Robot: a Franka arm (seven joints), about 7 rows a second.
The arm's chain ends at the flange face. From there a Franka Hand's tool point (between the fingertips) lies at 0.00 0.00 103.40 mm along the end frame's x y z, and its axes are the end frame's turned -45 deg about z.
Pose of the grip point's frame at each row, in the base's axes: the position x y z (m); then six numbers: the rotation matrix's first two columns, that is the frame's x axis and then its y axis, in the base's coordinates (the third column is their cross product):
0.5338, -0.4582, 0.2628, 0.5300, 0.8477, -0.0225, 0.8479, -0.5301, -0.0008
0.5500, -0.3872, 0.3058, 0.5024, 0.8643, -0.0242, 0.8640, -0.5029, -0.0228
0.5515, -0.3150, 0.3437, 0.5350, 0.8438, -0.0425, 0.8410, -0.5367, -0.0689
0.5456, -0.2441, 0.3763, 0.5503, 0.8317, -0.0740, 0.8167, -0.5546, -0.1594
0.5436, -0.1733, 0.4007, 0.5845, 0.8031, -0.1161, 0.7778, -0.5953, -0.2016
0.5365, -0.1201, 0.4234, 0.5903, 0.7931, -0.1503, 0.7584, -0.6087, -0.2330
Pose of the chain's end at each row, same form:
0.5351, -0.4563, 0.3662, 0.9743, 0.2246, -0.0165, 0.2248, -0.9743, 0.0153
0.5533, -0.3862, 0.4091, 0.9662, 0.2555, -0.0332, 0.2557, -0.9668, 0.0010
0.5599, -0.3151, 0.4468, 0.9730, 0.2172, -0.0788, 0.2164, -0.9762, -0.0187
0.5636, -0.2469, 0.4781, 0.9666, 0.1959, -0.1650, 0.1884, -0.9803, -0.0604
0.5675, -0.1761, 0.5013, 0.9633, 0.1469, -0.2246, 0.1367, -0.9888, -0.0605
0.5651, -0.1225, 0.5227, 0.9537, 0.1304, -0.2710, 0.1189, -0.9912, -0.0585

